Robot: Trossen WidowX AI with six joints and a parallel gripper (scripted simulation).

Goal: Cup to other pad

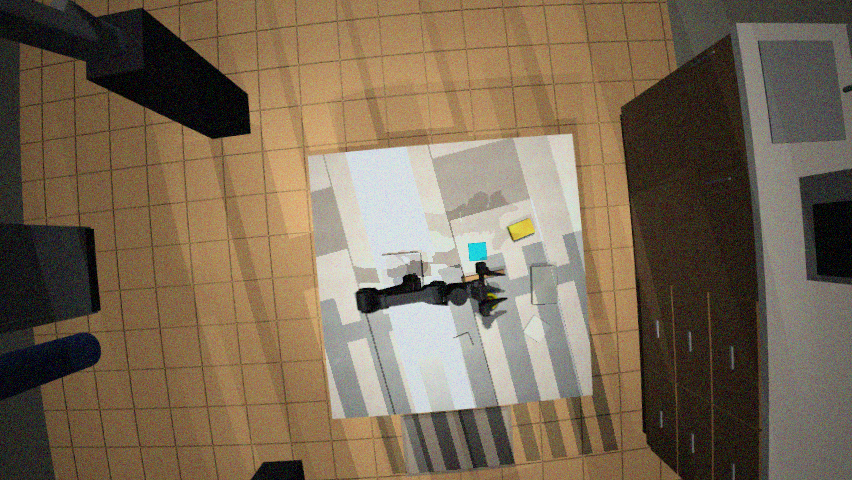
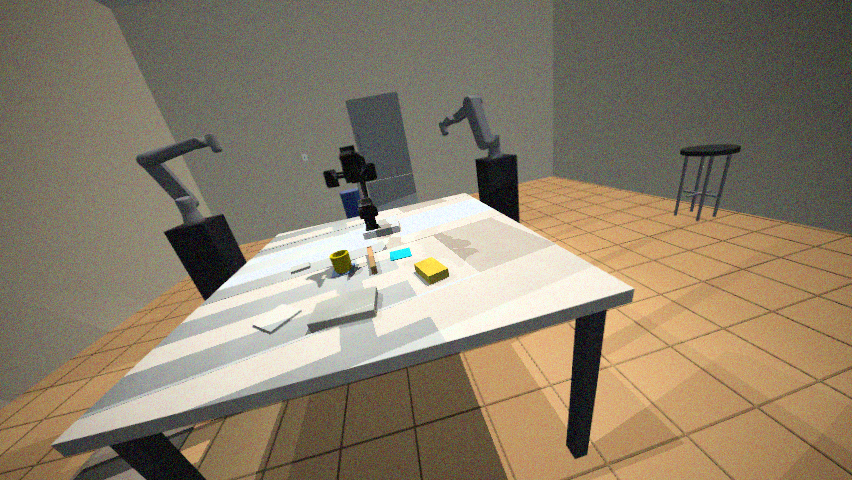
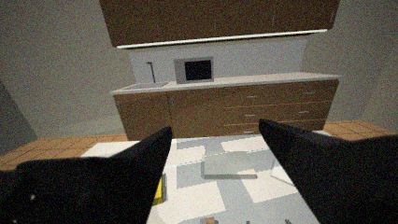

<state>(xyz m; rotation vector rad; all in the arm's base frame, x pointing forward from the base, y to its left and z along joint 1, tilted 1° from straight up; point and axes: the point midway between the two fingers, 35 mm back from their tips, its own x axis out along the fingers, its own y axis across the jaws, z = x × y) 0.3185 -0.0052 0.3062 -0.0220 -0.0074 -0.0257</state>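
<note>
Now: gripper tip 30 cm above the yellow cup, 11 cm to the left of it and 1 cm past it. Round my gripper tip: flat pale box 32 cm below, 27 cm ahead, 8 cm to the right; then cyan pad 34 cm below, 11 cm to the left, 3 cm behind; then wooden block 33 cm below, 2 cm behind.
</note>
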